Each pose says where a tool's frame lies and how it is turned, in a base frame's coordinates. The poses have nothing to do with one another.
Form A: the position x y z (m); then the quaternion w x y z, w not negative.
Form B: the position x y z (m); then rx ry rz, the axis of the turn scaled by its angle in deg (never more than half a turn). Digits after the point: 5 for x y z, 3 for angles.
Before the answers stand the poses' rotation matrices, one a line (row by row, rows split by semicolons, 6 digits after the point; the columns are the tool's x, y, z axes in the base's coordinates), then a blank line. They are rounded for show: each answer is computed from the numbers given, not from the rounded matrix.
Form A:
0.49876, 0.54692, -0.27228, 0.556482, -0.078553, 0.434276, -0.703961
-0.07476, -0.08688, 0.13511, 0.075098, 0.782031, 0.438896, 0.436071
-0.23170, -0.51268, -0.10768, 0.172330, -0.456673, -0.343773, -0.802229
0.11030, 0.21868, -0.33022, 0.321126, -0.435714, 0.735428, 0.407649
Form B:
-0.368314 0.715256 0.593930; -0.851711 -0.003464 -0.524000; -0.372737 -0.698854 0.610467
0.234425 0.620965 0.747963; 0.751957 -0.603461 0.265322; 0.616122 0.500238 -0.608405
-0.523504 0.590480 0.614228; 0.037487 -0.704245 0.708967; 0.851198 0.394173 0.346539
-0.414063 -0.902685 0.117093; -0.379059 0.287952 0.879431; -0.827566 0.319755 -0.461401

0.49876, 0.54692, -0.27228, -10.624, 58.736, -95.211
-0.07476, -0.08688, 0.13511, 134.409, 75.434, 74.948
-0.23170, -0.51268, -0.10768, -74.249, -55.893, -130.431
0.11030, 0.21868, -0.33022, -65.579, 110.689, 61.355

